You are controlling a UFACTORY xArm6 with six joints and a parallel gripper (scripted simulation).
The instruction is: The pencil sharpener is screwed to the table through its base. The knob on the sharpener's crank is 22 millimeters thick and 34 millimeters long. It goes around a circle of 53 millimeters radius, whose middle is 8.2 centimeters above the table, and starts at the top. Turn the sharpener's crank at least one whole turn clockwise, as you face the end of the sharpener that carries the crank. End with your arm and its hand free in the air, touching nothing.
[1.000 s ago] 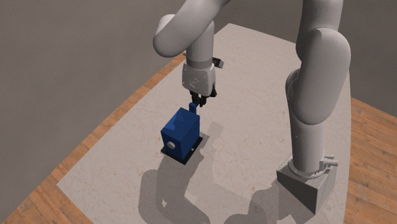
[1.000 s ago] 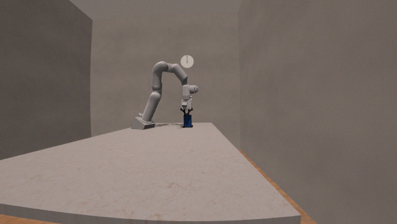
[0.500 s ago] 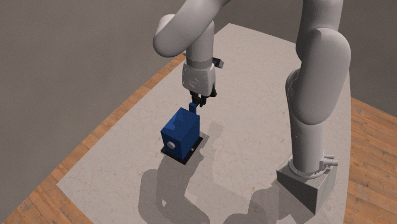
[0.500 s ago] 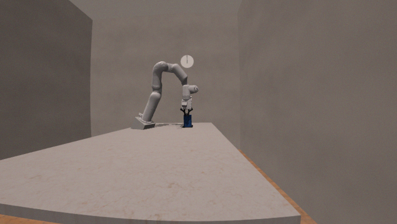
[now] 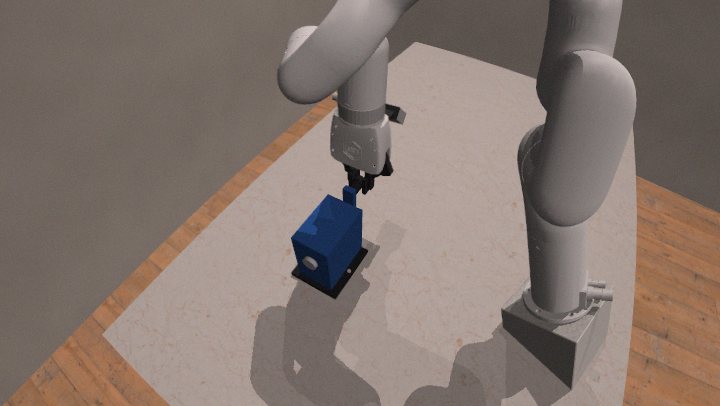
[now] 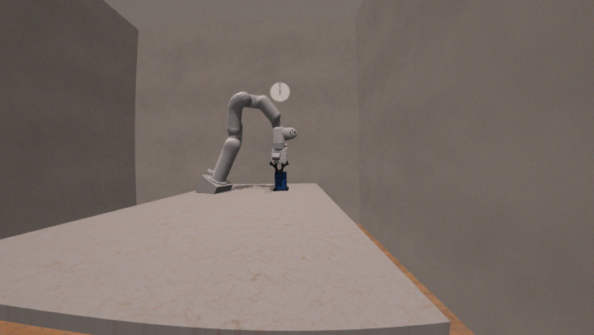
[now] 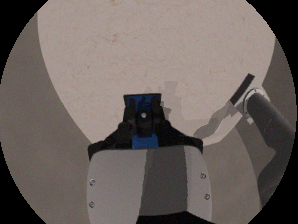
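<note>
Now: hand 2 cm to the right of the black knob.
</note>
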